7 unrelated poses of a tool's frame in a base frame.
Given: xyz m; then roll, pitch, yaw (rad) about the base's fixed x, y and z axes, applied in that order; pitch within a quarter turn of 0, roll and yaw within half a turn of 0.
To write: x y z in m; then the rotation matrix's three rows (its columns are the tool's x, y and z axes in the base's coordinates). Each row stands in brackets. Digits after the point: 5 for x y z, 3 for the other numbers.
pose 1, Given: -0.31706 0.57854 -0.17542 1.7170 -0.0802 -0.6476
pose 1, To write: [-0.31706 0.57854 -0.17542], [[0.795 -0.151 -0.588], [-0.601 -0.068 -0.796], [0.080 0.986 -0.145]]
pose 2, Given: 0.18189 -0.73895 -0.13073 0.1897 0.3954 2.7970
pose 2, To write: [0.18189 -0.73895 -0.13073], [[-0.869 -0.400 -0.292], [0.312 -0.900 0.305], [-0.385 0.174 0.906]]
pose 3, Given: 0.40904 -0.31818 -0.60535 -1.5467 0.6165 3.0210
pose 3, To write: [0.40904 -0.31818 -0.60535], [[-0.810 0.571 -0.134], [0.098 -0.093 -0.991], [-0.578 -0.816 0.020]]
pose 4, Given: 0.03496 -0.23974 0.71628 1.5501 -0.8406 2.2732
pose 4, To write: [0.03496 -0.23974 0.71628], [[-0.431 0.465 0.773], [0.509 -0.582 0.634], [0.745 0.667 0.014]]
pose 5, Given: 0.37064 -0.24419 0.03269 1.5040 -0.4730 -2.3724
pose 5, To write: [0.37064 -0.24419 0.03269], [[-0.640 0.373 -0.672], [-0.619 0.268 0.738], [0.456 0.888 0.059]]
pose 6, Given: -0.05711 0.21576 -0.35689 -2.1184 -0.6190 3.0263
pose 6, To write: [-0.05711 0.21576 -0.35689], [[-0.809 -0.432 -0.398], [0.094 0.574 -0.813], [0.580 -0.695 -0.424]]
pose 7, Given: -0.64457 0.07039 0.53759 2.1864 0.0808 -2.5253
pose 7, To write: [-0.64457 0.07039 0.53759], [[-0.813 -0.388 -0.434], [-0.576 0.433 0.693], [-0.081 0.814 -0.576]]
